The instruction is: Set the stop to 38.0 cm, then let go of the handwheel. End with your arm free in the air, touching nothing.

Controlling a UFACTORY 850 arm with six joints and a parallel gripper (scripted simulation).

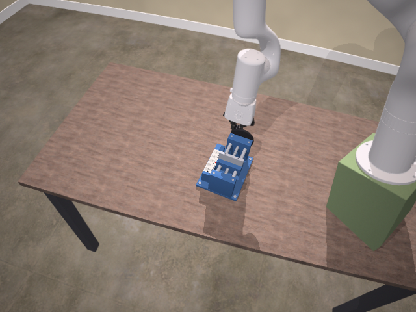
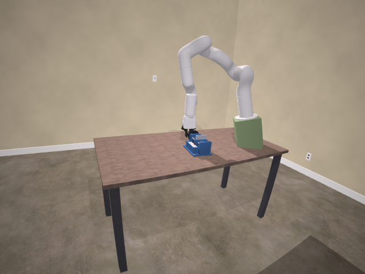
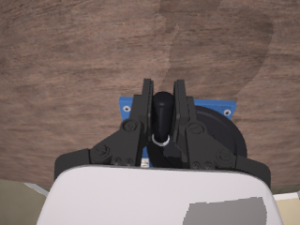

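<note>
Now: hand 20 mm to the right of the black handwheel and 10 mm past it. Round my hand: grey stop block 170 mm to the left, 10 mm behind, 10 mm above.
</note>
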